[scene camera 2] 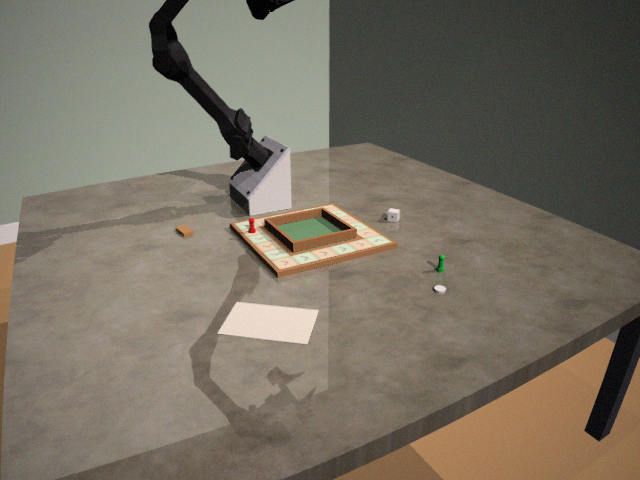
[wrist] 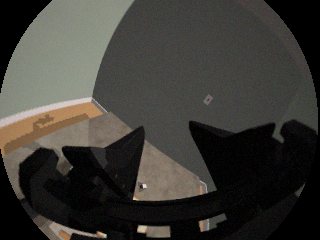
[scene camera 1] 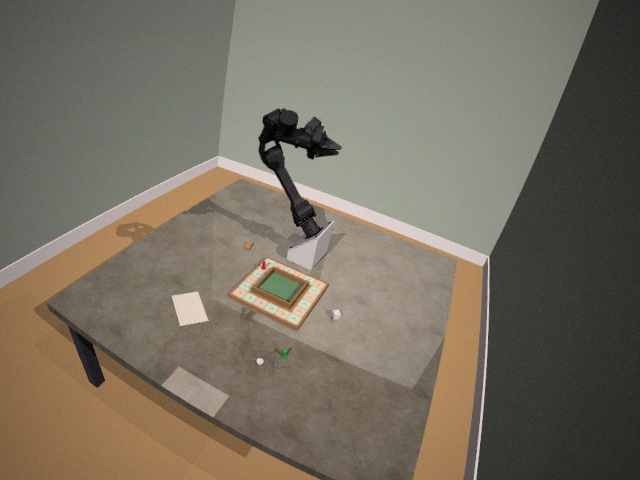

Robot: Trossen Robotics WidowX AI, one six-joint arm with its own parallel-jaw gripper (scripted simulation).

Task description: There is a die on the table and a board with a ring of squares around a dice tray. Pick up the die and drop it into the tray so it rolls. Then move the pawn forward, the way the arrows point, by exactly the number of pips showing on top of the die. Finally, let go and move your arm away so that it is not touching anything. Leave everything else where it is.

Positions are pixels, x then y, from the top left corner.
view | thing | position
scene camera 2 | white card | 264,322
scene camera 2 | green dice tray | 309,228
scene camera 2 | board square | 281,259
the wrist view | gripper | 166,127
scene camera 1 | gripper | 339,150
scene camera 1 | white card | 189,308
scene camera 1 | green dice tray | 284,288
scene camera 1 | board square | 298,312
